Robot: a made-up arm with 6 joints.
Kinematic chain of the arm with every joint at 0, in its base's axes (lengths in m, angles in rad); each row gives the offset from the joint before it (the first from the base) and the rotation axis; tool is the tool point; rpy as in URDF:
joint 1: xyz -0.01 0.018 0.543 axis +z
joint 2: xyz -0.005 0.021 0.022 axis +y
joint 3: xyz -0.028 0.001 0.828 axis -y
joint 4: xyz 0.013 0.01 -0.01 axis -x
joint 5: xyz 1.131 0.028 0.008 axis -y
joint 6: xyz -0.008 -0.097 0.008 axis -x
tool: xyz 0.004 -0.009 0.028 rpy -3.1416 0 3.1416
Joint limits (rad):
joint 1: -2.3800..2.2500
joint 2: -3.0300..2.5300
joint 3: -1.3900..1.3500
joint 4: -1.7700..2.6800
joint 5: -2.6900..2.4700
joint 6: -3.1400..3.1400
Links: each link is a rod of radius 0.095 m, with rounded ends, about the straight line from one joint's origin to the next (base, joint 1, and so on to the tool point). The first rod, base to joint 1, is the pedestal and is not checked.
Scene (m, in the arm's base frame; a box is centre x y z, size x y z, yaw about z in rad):
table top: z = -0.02
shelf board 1: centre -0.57 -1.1 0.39 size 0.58 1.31 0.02 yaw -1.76
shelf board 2: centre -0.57 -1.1 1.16 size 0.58 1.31 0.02 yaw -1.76
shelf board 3: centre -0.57 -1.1 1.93 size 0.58 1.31 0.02 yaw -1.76
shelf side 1: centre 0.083 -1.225 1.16 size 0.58 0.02 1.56 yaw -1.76
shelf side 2: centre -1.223 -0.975 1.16 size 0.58 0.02 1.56 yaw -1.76
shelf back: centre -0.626 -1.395 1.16 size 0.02 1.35 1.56 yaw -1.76
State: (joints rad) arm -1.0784 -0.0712 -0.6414 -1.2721 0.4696 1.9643
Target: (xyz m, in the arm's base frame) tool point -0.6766 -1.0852 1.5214
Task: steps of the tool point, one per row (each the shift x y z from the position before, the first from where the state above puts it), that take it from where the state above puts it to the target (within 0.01 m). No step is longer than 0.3 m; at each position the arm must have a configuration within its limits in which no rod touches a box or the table.
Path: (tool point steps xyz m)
1: -0.1320 0.0035 0.0564
2: -0.1237 0.0246 0.0441
3: -0.1106 0.0422 0.0324
4: -0.0947 0.0557 0.0212
5: -0.1731 -0.0354 0.2130
6: -0.1759 0.0411 0.2116
7: -0.1469 0.1091 0.2057
8: -0.0645 -0.1836 0.0384
9: -0.0415 -0.2054 0.0004
10: -0.0102 -0.2176 -0.0389

